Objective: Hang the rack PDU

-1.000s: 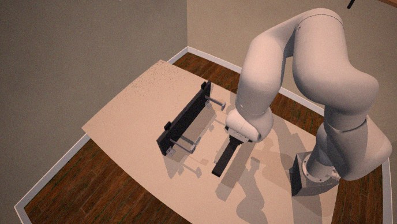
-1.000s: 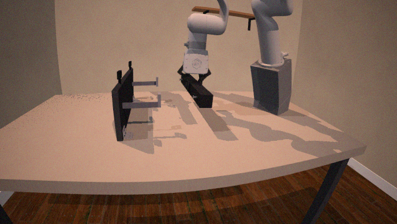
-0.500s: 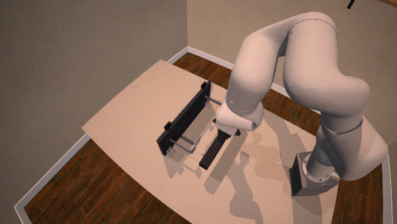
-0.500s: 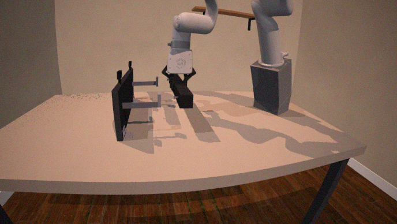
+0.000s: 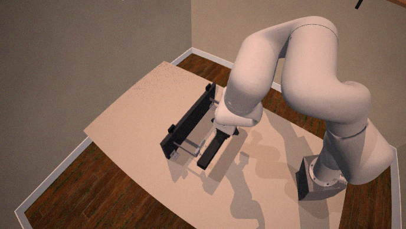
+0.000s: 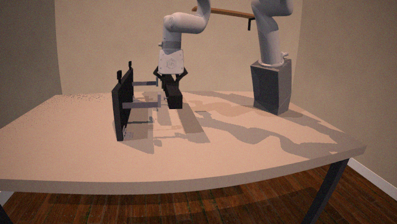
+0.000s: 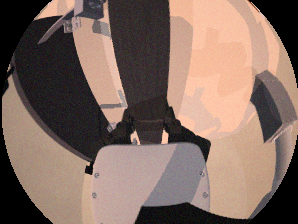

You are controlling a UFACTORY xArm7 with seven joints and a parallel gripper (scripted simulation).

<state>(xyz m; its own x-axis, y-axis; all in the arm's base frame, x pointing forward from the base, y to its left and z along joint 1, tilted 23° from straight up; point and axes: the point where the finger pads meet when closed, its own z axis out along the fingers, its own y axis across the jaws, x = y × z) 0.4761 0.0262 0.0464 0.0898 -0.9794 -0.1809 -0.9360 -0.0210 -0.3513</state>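
My hand is 2 cm short of the rack PDU and 1 cm above it. Round my hand: black upright panel: 18 cm ahead, 2 cm to the left, 4 cm below.
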